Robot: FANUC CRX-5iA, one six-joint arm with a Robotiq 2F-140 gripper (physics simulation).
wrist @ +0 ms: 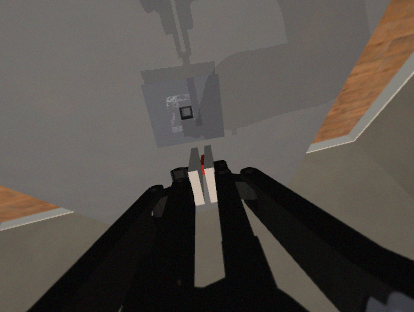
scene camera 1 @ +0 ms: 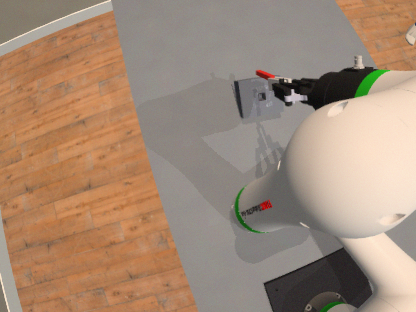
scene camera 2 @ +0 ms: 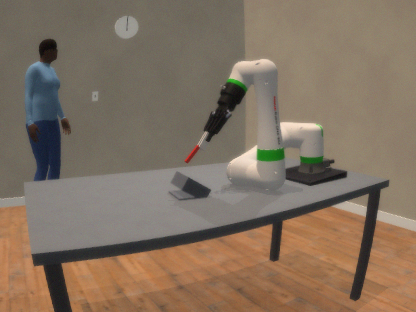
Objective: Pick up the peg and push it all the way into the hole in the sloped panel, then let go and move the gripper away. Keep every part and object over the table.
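Frame: origin at the arm's base, x ahead, y left, z up, level; millimetres.
Where they show: gripper, fingertip midpoint: (wrist: pixel 203 158) (scene camera 1: pixel 272 83) (scene camera 2: pixel 200 148); arm's base, link origin: (scene camera 2: pixel 311 172).
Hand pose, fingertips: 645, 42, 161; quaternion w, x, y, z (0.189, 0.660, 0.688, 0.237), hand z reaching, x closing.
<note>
Things, the pixels of their centre, and the offset from my fingertips, as dx, dy, dz. Level surfaces: height alone.
- red peg, body centre: (wrist: pixel 205 162) (scene camera 1: pixel 264 75) (scene camera 2: pixel 192 154) +36, +3, -18
- grey sloped panel, body centre: (wrist: pixel 186 113) (scene camera 1: pixel 258 94) (scene camera 2: pixel 189 186) +44, -12, -148
- grey table, surface height: dz -183
The red peg (scene camera 1: pixel 265 75) (scene camera 2: pixel 191 154) (wrist: pixel 203 164) is held between the fingertips of my gripper (scene camera 1: pixel 281 80) (scene camera 2: pixel 202 141) (wrist: pixel 203 158), which is shut on it. In the scene camera 2 view the peg slants down to the left, its free end in the air above the sloped panel. The grey sloped panel (scene camera 1: pixel 249 106) (scene camera 2: pixel 191 184) (wrist: pixel 159 125) stands on the table. Its square hole (scene camera 1: pixel 262 96) (wrist: pixel 186 112) is open and dark-rimmed. In the scene camera 1 view the peg's free end lies over the panel's top edge. In the wrist view the fingers hide most of the peg.
The grey table (scene camera 1: pixel 165 60) (scene camera 2: pixel 100 210) carries the panel and the robot's dark base plate (scene camera 1: pixel 300 282) (scene camera 2: pixel 327 175). The arm's white elbow and upper arm (scene camera 1: pixel 350 165) (scene camera 2: pixel 267 115) stand beside the panel. A person (scene camera 2: pixel 46 100) stands behind the table.
</note>
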